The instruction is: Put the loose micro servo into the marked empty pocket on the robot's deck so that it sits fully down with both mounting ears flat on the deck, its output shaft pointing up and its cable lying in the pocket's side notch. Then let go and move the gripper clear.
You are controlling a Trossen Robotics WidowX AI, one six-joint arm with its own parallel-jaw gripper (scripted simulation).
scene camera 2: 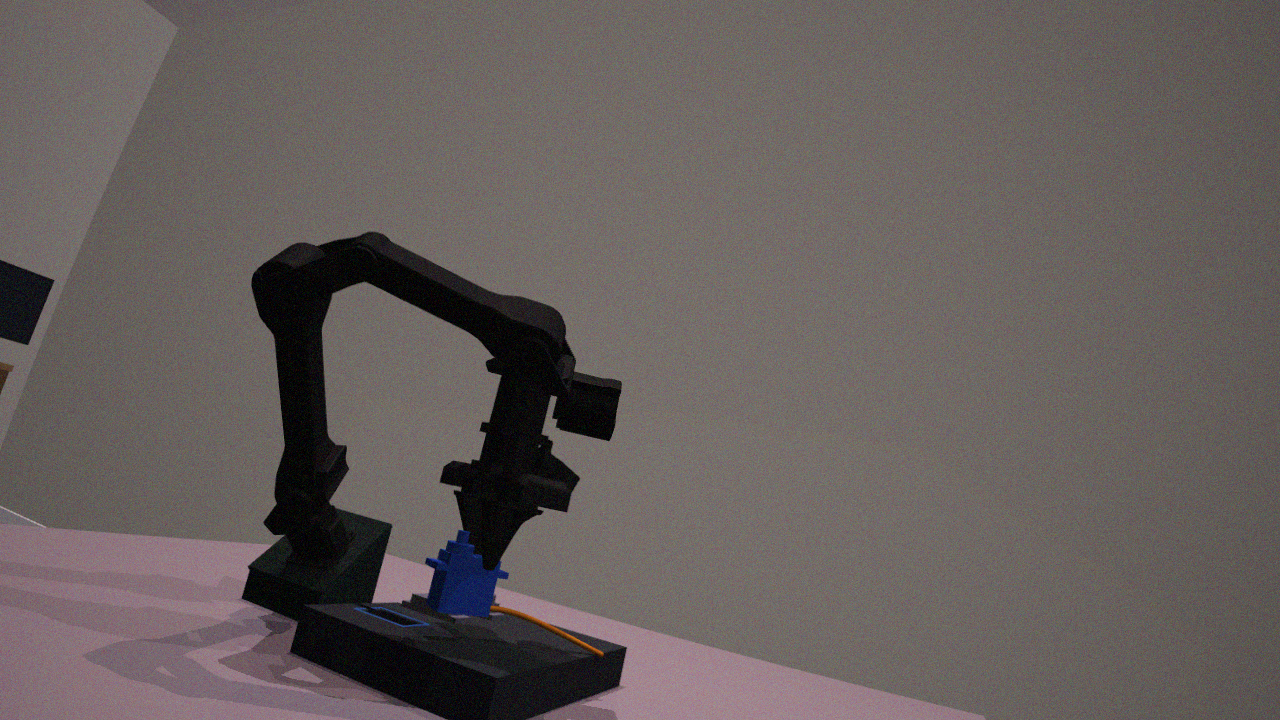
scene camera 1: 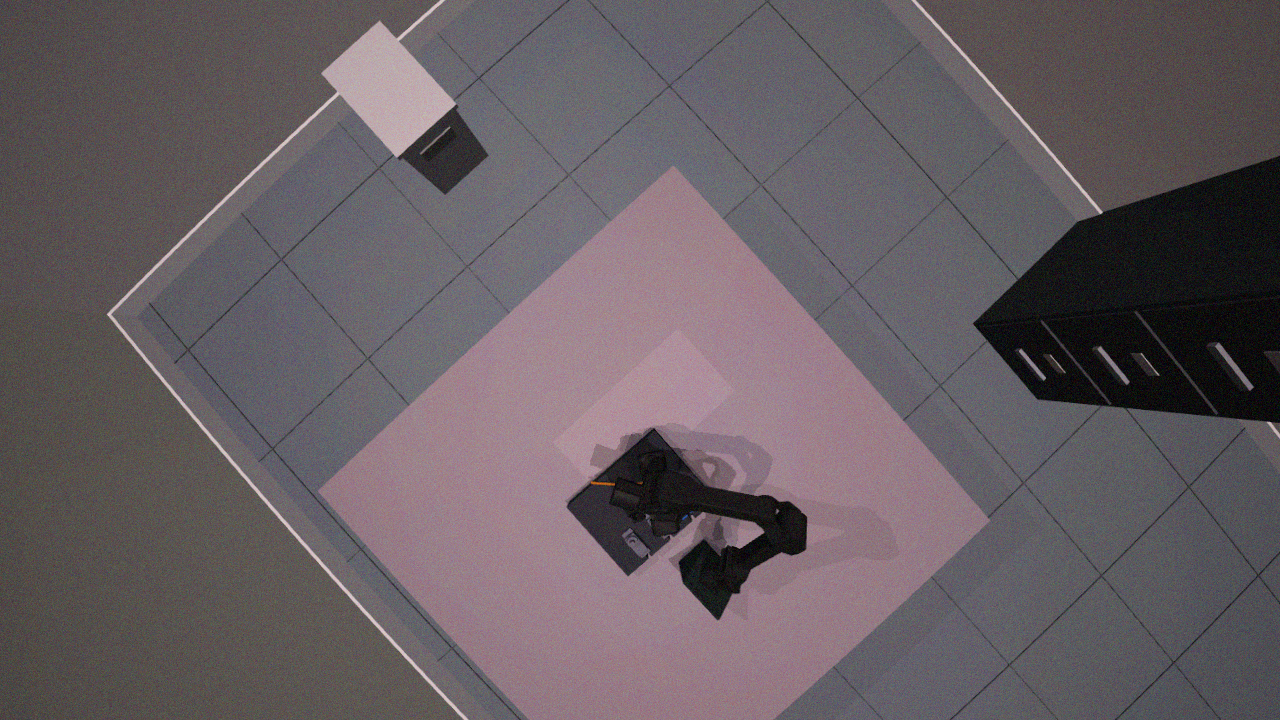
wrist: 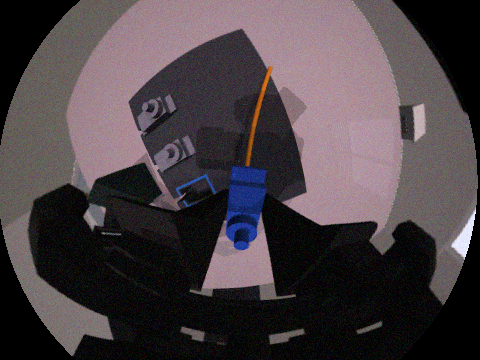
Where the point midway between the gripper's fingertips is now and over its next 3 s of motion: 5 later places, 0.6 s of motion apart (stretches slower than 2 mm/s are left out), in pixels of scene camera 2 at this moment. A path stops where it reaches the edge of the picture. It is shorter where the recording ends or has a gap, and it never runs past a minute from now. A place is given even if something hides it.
My gripper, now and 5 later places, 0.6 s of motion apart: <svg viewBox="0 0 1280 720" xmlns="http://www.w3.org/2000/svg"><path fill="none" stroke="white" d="M480 566L431 552L399 548L395 561L392 572L388 587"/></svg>
